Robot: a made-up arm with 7 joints.
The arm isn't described. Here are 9 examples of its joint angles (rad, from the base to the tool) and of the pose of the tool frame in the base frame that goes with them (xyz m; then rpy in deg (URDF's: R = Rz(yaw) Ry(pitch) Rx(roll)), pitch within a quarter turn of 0, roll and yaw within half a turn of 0).
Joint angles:
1: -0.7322 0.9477 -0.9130 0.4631 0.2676 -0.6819 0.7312
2: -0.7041 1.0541 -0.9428 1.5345 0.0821 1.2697 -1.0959
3: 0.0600 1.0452 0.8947 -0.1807 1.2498 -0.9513 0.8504
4: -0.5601 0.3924 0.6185 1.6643 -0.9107 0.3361 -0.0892
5: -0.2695 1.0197 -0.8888 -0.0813 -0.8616 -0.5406 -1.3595
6: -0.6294 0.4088 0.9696 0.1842 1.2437 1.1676 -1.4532
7: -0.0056 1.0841 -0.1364 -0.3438 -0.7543 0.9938 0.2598
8: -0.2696 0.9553 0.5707 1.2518 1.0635 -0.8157 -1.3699
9: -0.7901 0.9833 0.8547 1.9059 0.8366 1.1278 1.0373
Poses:
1: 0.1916 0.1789 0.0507 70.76 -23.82 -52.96
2: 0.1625 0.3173 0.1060 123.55 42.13 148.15
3: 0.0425 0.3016 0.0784 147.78 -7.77 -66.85
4: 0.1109 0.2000 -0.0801 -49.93 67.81 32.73
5: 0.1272 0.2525 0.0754 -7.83 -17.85 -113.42
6: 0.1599 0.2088 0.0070 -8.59 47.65 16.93
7: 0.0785 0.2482 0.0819 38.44 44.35 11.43
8: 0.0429 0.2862 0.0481 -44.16 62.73 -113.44
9: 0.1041 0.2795 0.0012 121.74 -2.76 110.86
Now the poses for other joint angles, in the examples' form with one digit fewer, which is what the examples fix.
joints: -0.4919 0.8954 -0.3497 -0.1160 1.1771 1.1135 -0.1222
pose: 0.190 0.239 0.042 107.0 -16.4 22.7
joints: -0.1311 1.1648 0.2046 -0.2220 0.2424 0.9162 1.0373
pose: 0.128 0.308 0.122 90.6 -58.9 34.8
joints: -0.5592 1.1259 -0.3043 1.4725 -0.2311 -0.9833 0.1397
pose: 0.141 0.296 0.117 63.2 -13.2 5.5
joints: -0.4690 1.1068 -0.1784 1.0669 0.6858 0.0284 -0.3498
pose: 0.114 0.311 0.070 107.8 44.5 40.1
